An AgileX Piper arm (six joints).
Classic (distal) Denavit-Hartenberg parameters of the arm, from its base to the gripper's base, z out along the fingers. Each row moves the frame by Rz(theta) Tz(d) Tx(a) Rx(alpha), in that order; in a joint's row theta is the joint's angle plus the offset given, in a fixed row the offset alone. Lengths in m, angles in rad.
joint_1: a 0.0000; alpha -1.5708; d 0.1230; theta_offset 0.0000
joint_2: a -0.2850; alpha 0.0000; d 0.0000; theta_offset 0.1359
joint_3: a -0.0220; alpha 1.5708; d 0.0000; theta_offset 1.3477
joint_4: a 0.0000; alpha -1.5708; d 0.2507; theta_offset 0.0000
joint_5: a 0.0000; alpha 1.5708; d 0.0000; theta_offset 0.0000
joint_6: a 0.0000; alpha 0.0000; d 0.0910; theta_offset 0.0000
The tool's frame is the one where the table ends.
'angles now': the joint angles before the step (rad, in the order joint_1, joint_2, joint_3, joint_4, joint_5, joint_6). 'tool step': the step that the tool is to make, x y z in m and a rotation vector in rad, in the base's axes. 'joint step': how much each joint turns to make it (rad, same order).
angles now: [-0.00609 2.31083 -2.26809 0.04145 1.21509 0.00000]
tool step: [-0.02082 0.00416 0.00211 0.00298 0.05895 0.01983]
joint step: [0.00698 -0.09000 0.14951 0.00778 0.00003 -0.01368]
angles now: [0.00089 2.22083 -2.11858 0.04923 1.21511 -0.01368]
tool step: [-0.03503 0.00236 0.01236 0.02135 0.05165 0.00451]
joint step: [0.00099 -0.14473 0.19752 0.02292 -0.00090 -0.00477]
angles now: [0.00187 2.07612 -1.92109 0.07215 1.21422 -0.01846]
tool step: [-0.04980 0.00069 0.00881 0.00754 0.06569 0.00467]
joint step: [0.00001 -0.18054 0.24663 0.00917 0.00001 -0.00579]
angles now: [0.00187 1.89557 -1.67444 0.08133 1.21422 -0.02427]
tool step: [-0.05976 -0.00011 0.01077 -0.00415 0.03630 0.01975]
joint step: [0.00000 -0.20925 0.24621 -0.00001 0.00089 -0.02016]
